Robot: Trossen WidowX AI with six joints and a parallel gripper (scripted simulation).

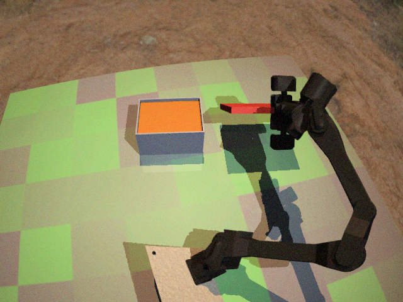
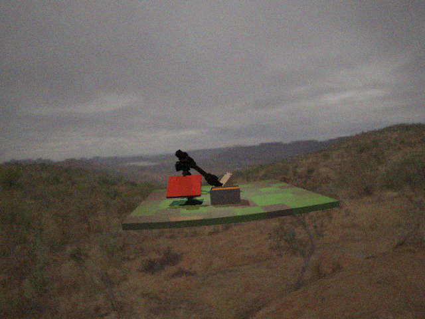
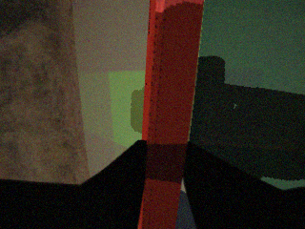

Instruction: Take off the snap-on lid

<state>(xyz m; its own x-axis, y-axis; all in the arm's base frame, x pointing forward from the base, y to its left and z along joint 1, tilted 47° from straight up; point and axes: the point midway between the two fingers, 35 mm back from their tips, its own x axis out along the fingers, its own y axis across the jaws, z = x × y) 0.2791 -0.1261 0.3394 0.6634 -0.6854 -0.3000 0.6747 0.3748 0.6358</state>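
My gripper tip is 60 mm short of the red lid, 20 mm to the left of it and 50 mm above it. Round my gripper tip: storage box 160 mm ahead, 250 mm to the left, 130 mm below.
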